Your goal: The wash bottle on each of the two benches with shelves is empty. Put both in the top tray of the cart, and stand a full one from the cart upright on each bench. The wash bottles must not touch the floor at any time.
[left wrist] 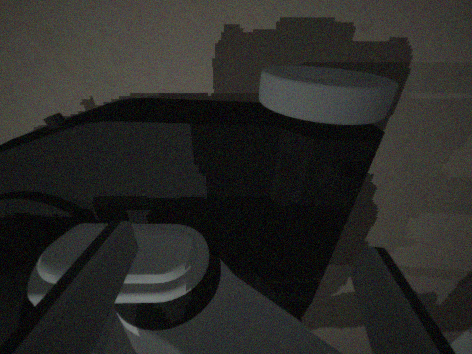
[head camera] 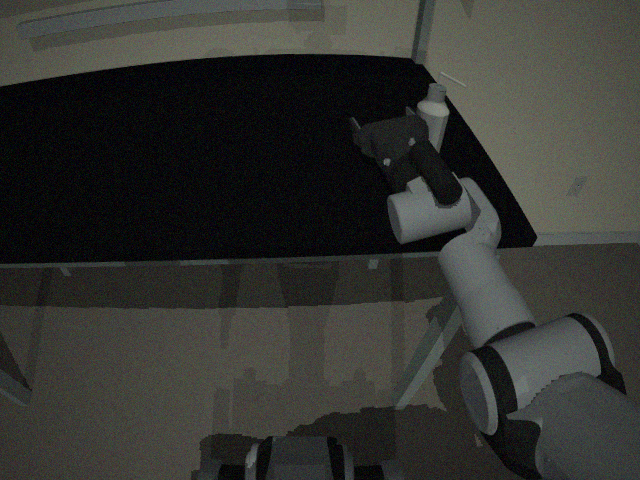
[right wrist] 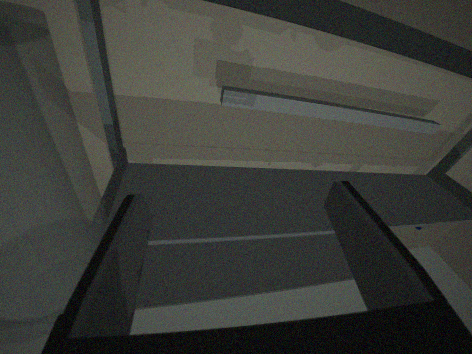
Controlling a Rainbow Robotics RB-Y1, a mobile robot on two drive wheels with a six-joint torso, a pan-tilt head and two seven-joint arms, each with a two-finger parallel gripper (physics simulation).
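Places are measured from the robot's base along level axes (x back, y right, z up), in millimetres.
Pixels of known places: left gripper, fingertip midpoint: (left wrist: 243, 246); right gripper, fingertip midpoint: (head camera: 380, 116) (right wrist: 240, 199).
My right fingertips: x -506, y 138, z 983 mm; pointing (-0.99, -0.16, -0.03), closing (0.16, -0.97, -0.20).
Observation:
For each thing: its top centre in the pictures, then the offset to it from my right fingertips. "spot": a spot on its surface instead. Level surfaces: height alone.
- pale wash bottle, top centre: (right wrist: 76, 319) (head camera: 446, 72) dx +12, dy +103, dz +105 mm
- black bench top, surface height: dz -69 mm
- pale bar, surface spot: (head camera: 170, 15) spot: dx -445, dy -514, dz +85 mm
- frame post, surface spot: (head camera: 422, 31) spot: dx -478, dy +192, dz +37 mm
- slanted bench leg, surface spot: (head camera: 429, 356) spot: dx +204, dy +189, dz -543 mm
A pale wash bottle (head camera: 434, 116) stands upright near the right end of the black bench top (head camera: 206, 165), its thin white spout pointing right. In the right wrist view a large translucent bottle (right wrist: 37, 150) fills the left side, outside the fingers. My right gripper (head camera: 382, 117) (right wrist: 240, 199) is open and empty, over the bench just left of the bottle; whether a finger touches the bottle cannot be told. My left gripper (left wrist: 243, 246) is open and empty, low by the robot's own body. The cart and the full bottles do not show.
A pale bar (head camera: 170, 15) (right wrist: 325, 110) runs along the back wall. A frame post (head camera: 422, 31) (right wrist: 102, 90) rises at the bench's back corner. A slanted bench leg (head camera: 429, 356) stands below the front edge. The robot's dark base (left wrist: 280, 175) shows in the left wrist view.

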